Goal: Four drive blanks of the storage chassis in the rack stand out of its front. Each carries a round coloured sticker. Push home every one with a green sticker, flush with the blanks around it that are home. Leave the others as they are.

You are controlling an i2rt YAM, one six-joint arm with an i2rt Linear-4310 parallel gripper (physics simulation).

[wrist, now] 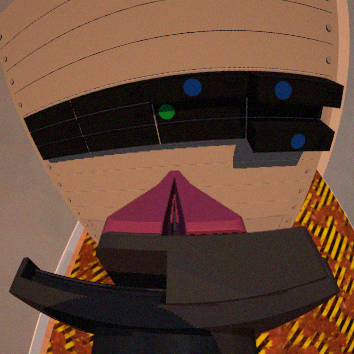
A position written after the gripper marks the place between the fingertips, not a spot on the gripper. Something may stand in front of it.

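Gripper (173,177) visible, rack (84,84) too.
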